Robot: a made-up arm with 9 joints. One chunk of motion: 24 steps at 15 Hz.
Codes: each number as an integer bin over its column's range. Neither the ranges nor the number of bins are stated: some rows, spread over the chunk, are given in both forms.
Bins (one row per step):
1: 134 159 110 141 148 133 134 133 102
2: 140 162 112 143 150 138 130 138 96
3: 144 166 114 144 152 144 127 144 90
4: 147 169 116 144 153 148 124 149 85
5: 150 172 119 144 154 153 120 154 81
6: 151 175 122 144 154 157 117 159 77
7: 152 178 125 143 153 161 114 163 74
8: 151 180 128 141 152 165 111 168 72
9: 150 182 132 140 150 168 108 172 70
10: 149 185 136 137 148 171 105 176 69
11: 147 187 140 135 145 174 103 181 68
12: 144 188 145 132 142 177 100 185 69
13: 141 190 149 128 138 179 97 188 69
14: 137 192 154 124 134 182 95 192 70
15: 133 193 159 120 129 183 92 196 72
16: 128 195 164 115 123 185 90 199 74
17: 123 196 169 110 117 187 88 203 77
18: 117 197 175 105 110 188 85 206 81
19: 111 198 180 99 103 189 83 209 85
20: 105 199 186 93 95 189 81 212 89
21: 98 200 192 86 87 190 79 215 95
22: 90 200 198 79 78 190 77 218 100
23: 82 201 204 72 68 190 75 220 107
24: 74 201 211 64 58 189 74 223 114
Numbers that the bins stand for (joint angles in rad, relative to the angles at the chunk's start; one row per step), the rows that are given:
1: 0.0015 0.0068 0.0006 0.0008 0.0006 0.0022 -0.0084 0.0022 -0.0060
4: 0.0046 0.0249 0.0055 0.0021 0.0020 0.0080 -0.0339 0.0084 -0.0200
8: 0.0055 0.0447 0.0154 0.0008 0.0017 0.0147 -0.0671 0.0159 -0.0307
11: 0.0046 0.0573 0.0253 -0.0018 -0.0002 0.0182 -0.0875 0.0210 -0.0340
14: 0.0022 0.0664 0.0368 -0.0065 -0.0032 0.0214 -0.1078 0.0253 -0.0324
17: -0.0011 0.0736 0.0492 -0.0125 -0.0079 0.0233 -0.1257 0.0296 -0.0266
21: -0.0069 0.0808 0.0681 -0.0229 -0.0161 0.0245 -0.1486 0.0343 -0.0118
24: -0.0126 0.0826 0.0838 -0.0324 -0.0241 0.0241 -0.1614 0.0375 0.0039
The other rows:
2: 0.0029 0.0122 0.0022 0.0017 0.0012 0.0041 -0.0186 0.0041 -0.0109
3: 0.0039 0.0195 0.0039 0.0021 0.0017 0.0065 -0.0263 0.0065 -0.0159
5: 0.0053 0.0303 0.0080 0.0021 0.0023 0.0100 -0.0441 0.0104 -0.0233
6: 0.0055 0.0357 0.0105 0.0021 0.0023 0.0116 -0.0518 0.0124 -0.0266
7: 0.0058 0.0411 0.0129 0.0017 0.0020 0.0131 -0.0594 0.0139 -0.0291
9: 0.0053 0.0483 0.0187 0.0004 0.0012 0.0159 -0.0747 0.0175 -0.0324
10: 0.0051 0.0537 0.0220 -0.0009 0.0006 0.0171 -0.0824 0.0190 -0.0332
12: 0.0039 0.0591 0.0294 -0.0031 -0.0010 0.0194 -0.0951 0.0225 -0.0332
13: 0.0032 0.0627 0.0327 -0.0048 -0.0021 0.0202 -0.1027 0.0237 -0.0332
15: 0.0013 0.0682 0.0409 -0.0082 -0.0046 0.0218 -0.1155 0.0269 -0.0307
16: 0.0001 0.0718 0.0451 -0.0104 -0.0062 0.0225 -0.1206 0.0280 -0.0291
18: -0.0025 0.0754 0.0541 -0.0147 -0.0098 0.0237 -0.1333 0.0308 -0.0233
19: -0.0039 0.0772 0.0582 -0.0173 -0.0117 0.0241 -0.1384 0.0320 -0.0200
20: -0.0053 0.0790 0.0632 -0.0199 -0.0139 0.0241 -0.1435 0.0331 -0.0167
22: -0.0088 0.0808 0.0731 -0.0259 -0.0186 0.0245 -0.1537 0.0355 -0.0076
23: -0.0107 0.0826 0.0780 -0.0289 -0.0213 0.0245 -0.1588 0.0363 -0.0019

